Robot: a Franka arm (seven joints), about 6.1 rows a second.
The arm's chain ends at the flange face. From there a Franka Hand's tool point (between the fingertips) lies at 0.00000 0.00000 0.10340 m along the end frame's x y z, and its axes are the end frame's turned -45 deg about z.
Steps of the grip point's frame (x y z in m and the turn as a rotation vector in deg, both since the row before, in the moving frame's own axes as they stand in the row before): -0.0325, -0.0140, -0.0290, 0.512, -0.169, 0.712; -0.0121, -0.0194, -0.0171, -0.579, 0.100, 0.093; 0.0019, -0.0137, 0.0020, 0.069, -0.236, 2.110; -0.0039, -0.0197, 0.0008, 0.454, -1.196, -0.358; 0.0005, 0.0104, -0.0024, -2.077, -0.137, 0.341
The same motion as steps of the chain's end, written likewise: -0.0320, 0.0135, -0.0290, 0.243, -0.482, 0.712; -0.0231, -0.0058, -0.0171, -0.339, 0.480, 0.093; -0.0080, -0.0112, 0.0020, -0.118, -0.216, 2.110; -0.0146, -0.0121, 0.0008, -0.525, -1.167, -0.358; 0.0052, 0.0042, -0.0023, -1.566, 1.372, 0.341
